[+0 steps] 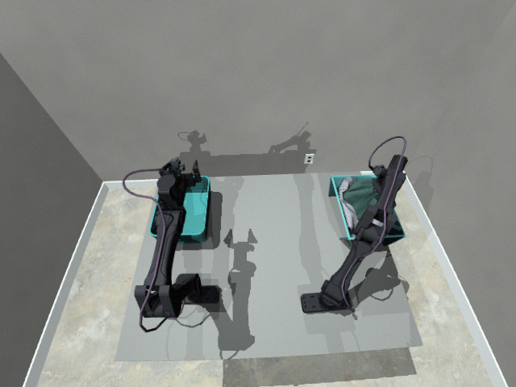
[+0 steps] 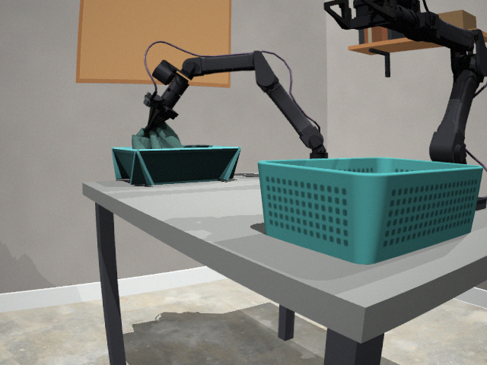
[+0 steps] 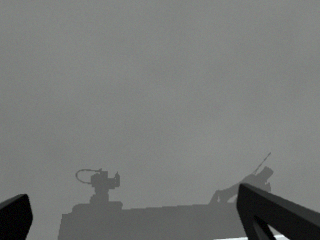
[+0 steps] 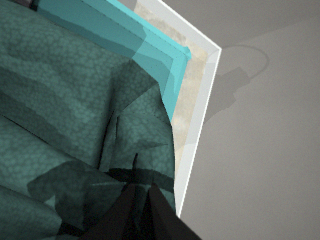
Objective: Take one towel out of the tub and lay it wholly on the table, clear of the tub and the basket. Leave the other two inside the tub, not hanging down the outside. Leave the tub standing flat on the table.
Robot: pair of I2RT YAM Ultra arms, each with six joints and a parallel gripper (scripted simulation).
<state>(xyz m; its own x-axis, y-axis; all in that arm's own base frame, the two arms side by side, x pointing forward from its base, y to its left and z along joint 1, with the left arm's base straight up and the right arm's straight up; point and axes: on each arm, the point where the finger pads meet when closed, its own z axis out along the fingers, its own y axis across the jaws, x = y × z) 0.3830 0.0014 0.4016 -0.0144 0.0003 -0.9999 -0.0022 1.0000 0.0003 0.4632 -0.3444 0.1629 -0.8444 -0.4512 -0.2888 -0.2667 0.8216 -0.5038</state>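
Now: the teal tub 130 mm below my right hand, 70 mm to the left of it and 60 mm behind it.
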